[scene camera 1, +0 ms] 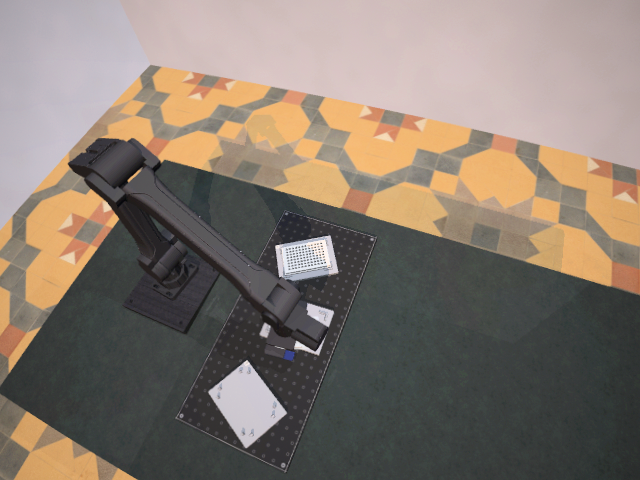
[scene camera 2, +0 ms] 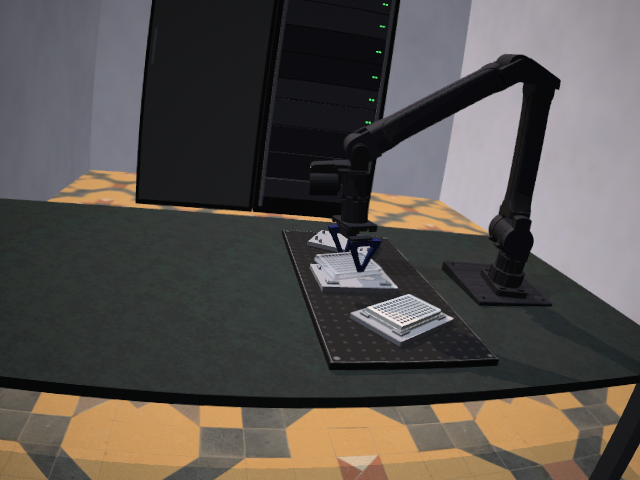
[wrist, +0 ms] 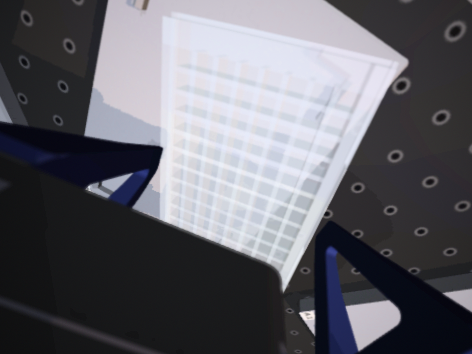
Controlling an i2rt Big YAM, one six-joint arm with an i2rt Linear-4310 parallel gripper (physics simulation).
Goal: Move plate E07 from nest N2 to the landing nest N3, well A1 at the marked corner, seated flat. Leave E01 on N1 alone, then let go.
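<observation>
Clear plate E07 (scene camera 2: 343, 264) (wrist: 240, 150) rests on the white middle nest N2 (scene camera 2: 361, 283) (wrist: 125, 75); whether it sits fully flat I cannot tell. In scene camera 1 the arm hides most of it. My gripper (scene camera 2: 351, 260) (wrist: 244, 195) is open and empty, pointing down, with one blue finger to each side of E07. Landing nest N3 (scene camera 1: 247, 403) (scene camera 2: 321, 241) holds no plate; its small posts stand up near the edges. In the wrist view part of a nest with a small A1 label shows at lower right. Plate E01 (scene camera 1: 306, 256) (scene camera 2: 406, 311) sits on nest N1 (scene camera 1: 333, 267) (scene camera 2: 400, 337).
The three nests stand in a row, turned at different angles, on a black perforated board (scene camera 1: 299, 403) (scene camera 2: 361, 352) (wrist: 435, 150). The arm's base plate (scene camera 1: 180, 315) (scene camera 2: 465, 284) stands beside the board. A dark cabinet (scene camera 2: 206, 103) and a server rack stand behind the table.
</observation>
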